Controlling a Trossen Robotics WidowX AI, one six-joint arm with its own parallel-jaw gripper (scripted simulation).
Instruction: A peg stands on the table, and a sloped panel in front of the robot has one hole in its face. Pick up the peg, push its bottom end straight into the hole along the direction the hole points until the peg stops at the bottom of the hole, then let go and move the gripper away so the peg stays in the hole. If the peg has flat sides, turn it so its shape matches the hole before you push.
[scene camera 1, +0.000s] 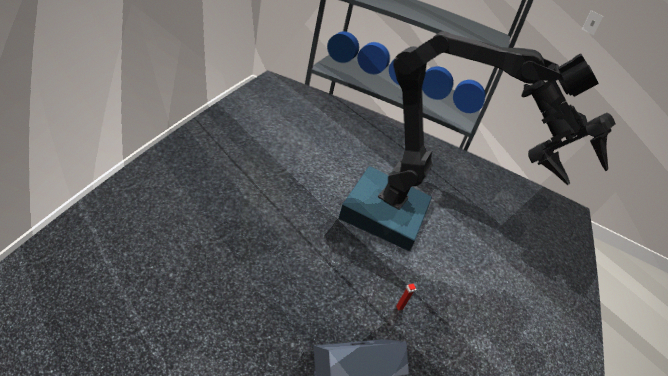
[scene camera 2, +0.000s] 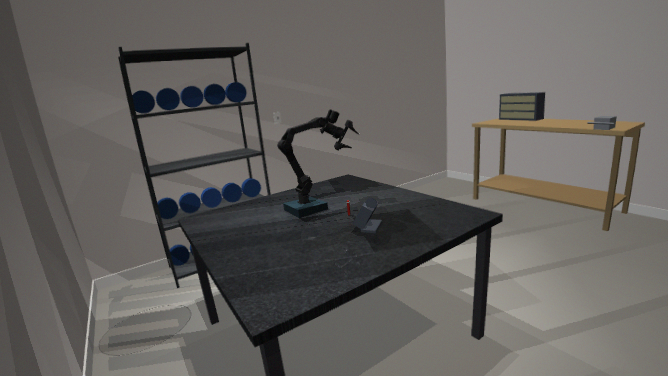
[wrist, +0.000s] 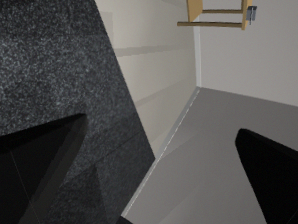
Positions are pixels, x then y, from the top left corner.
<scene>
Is the gripper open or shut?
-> Open.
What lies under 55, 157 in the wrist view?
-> The gripper.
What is the gripper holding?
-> Nothing.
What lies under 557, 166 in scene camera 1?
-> The gripper.
</scene>
